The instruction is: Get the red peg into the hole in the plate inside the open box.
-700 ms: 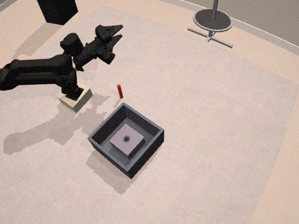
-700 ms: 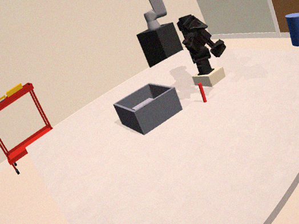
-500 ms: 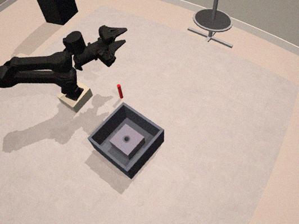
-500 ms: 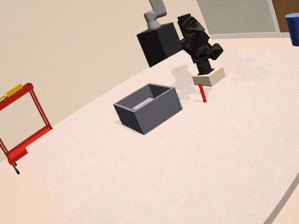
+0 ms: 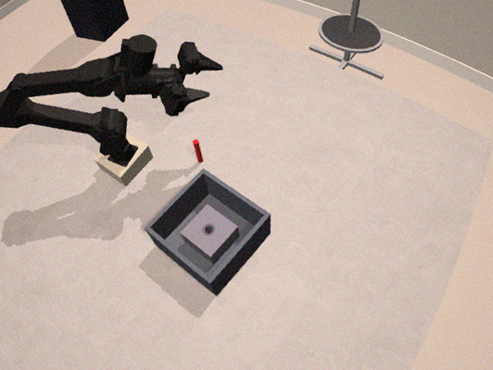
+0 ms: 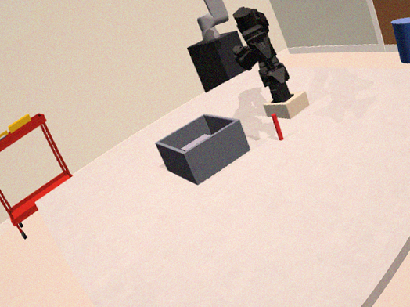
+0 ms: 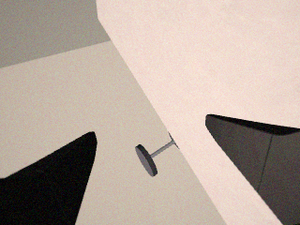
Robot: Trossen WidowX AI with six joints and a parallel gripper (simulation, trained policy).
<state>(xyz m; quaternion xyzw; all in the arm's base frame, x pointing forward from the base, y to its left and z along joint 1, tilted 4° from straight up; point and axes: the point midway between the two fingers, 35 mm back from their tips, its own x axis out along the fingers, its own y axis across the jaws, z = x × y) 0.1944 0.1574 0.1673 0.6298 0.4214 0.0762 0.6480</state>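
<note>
Now: gripper tip 18 cm above the red peg, 8 cm to the left of it and 3 cm past it. Round my gripper tip: pale grey plate: 27 cm to the right, 17 cm below, 10 cm ahead; grey box: 27 cm to the right, 19 cm below, 10 cm ahead.
</note>
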